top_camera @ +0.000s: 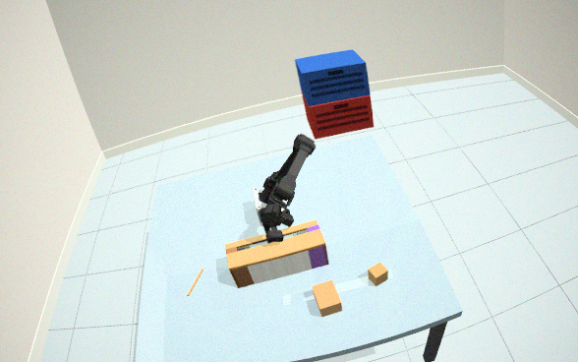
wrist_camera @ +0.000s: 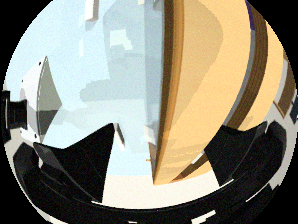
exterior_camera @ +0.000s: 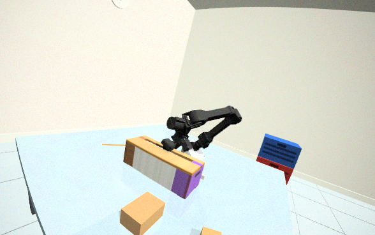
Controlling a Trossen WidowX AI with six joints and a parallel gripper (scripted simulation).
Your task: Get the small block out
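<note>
My gripper tip is 5 cm short of the tan block and 2 cm to the left of it. Round my gripper tip: clear-fronted box: 3 cm below, 3 cm ahead, 2 cm to the left; thin tan stick: 36 cm to the right, 9 cm below, 9 cm ahead.
</note>
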